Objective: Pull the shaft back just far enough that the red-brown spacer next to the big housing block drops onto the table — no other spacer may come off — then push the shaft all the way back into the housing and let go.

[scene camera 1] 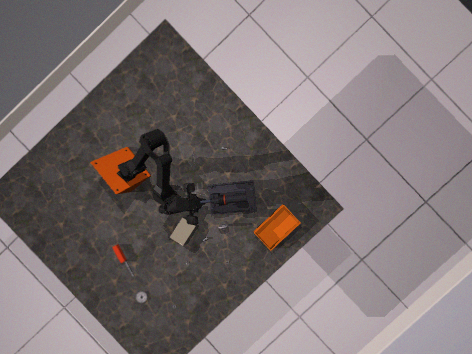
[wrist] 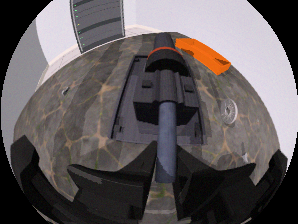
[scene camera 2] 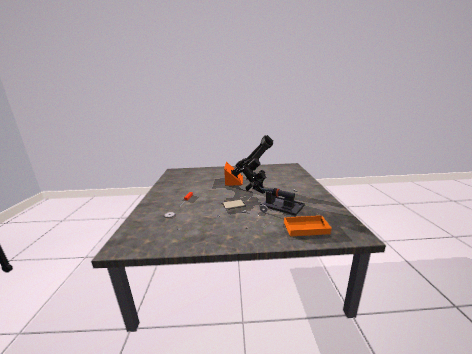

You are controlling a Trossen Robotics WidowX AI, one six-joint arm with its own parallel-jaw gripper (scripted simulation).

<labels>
same spot on orange bin: (scene camera 1: 276,227) = (scene camera 2: 305,228)
</labels>
